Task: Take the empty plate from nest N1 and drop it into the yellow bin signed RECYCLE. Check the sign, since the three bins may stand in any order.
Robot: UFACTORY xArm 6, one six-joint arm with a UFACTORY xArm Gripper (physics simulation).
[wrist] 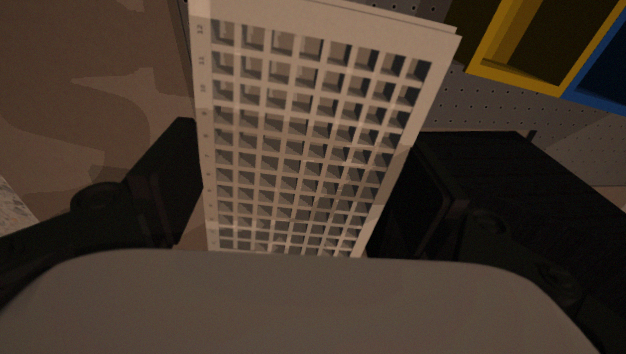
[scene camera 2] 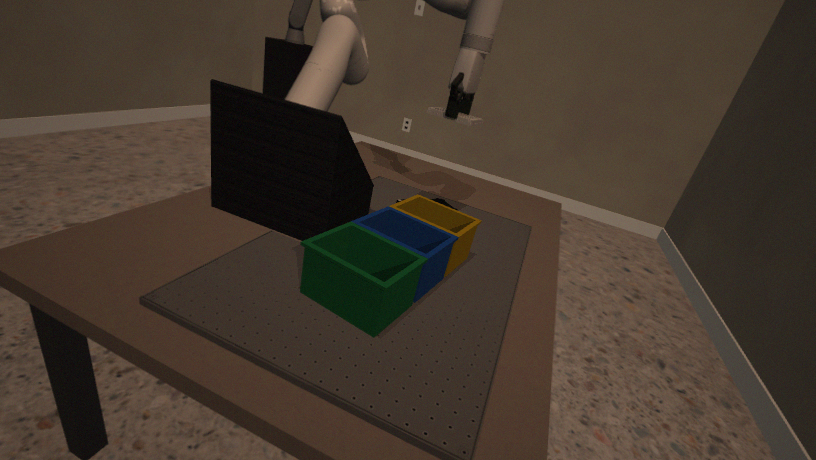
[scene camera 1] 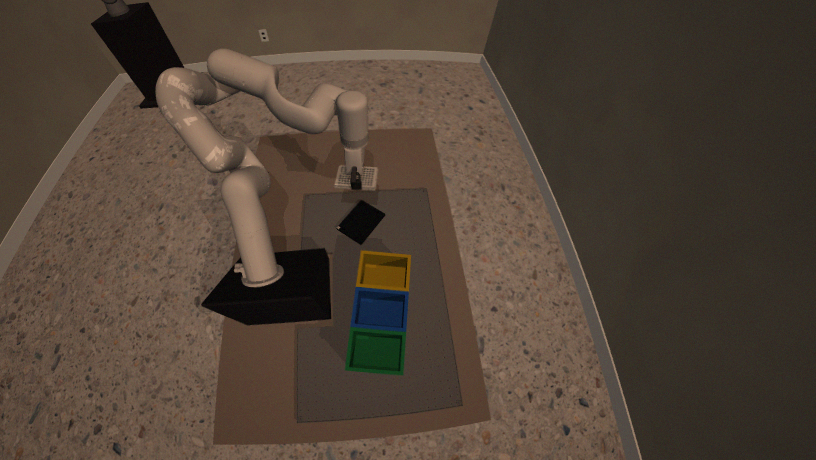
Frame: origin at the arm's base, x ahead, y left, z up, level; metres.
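Seen in the pictures: gripper, fingertip midpoint: (wrist: 302, 158) (scene camera 2: 456, 116) (scene camera 1: 357, 177); arm's base at its link origin: (scene camera 2: 292, 131) (scene camera 1: 263, 276).
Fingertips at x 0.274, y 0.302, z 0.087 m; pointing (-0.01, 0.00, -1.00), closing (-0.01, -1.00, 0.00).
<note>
Pixels of each thing's top centre, then the offset from my fingertips to it. Level surfaces: height alone.
- white gridded plate at its top centre: (wrist: 301, 178) (scene camera 2: 455, 113) (scene camera 1: 356, 175) dz +0.008, dx -0.005, dy +0.000 m
- black nest at its top centre: (scene camera 2: 431, 204) (scene camera 1: 361, 219) dz -0.253, dx -0.006, dy -0.004 m
- grey perforated board at its surface level: dz -0.275 m
My gripper (scene camera 1: 355, 181) (scene camera 2: 460, 108) (wrist: 302, 158) is shut on the white gridded plate (scene camera 1: 369, 178) (scene camera 2: 473, 120) (wrist: 310, 125), gripping its two long sides. The plate's wells look empty. It hangs in the air, high above the far end of the table. The black nest (scene camera 1: 361, 221) lies on the board, turned at an angle, with no plate on it; the yellow bin partly hides it in scene camera 2. The yellow bin (scene camera 1: 358, 270) (scene camera 2: 464, 245) (wrist: 515, 82) stands beyond the nest from my gripper. No sign is readable on it.
The blue bin (scene camera 1: 353, 308) (scene camera 2: 429, 277) (wrist: 595, 101) adjoins the yellow one, and the green bin (scene camera 1: 350, 349) (scene camera 2: 342, 285) adjoins the blue one. The black pedestal (scene camera 1: 297, 285) (scene camera 2: 274, 165) under my arm stands beside the row. The bins stand on a grey perforated board (scene camera 1: 422, 388).
</note>
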